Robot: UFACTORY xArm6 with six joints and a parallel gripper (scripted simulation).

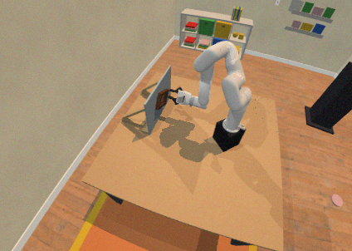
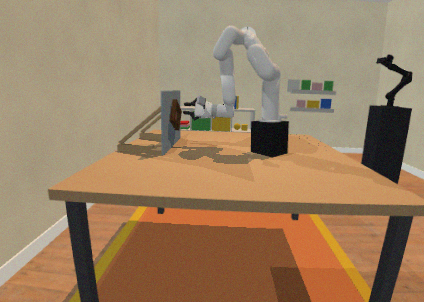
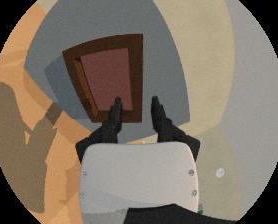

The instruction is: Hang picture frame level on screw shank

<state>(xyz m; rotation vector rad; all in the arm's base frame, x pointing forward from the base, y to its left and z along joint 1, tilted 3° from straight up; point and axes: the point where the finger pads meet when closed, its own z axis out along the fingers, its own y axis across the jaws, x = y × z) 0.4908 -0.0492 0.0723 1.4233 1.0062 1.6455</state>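
My hand is 60 mm short of the brown picture frame, 40 mm to the right of it and 40 mm above it. From my hand the other things lie so: grey panel: 80 mm ahead, 30 mm to the left, 60 mm below.
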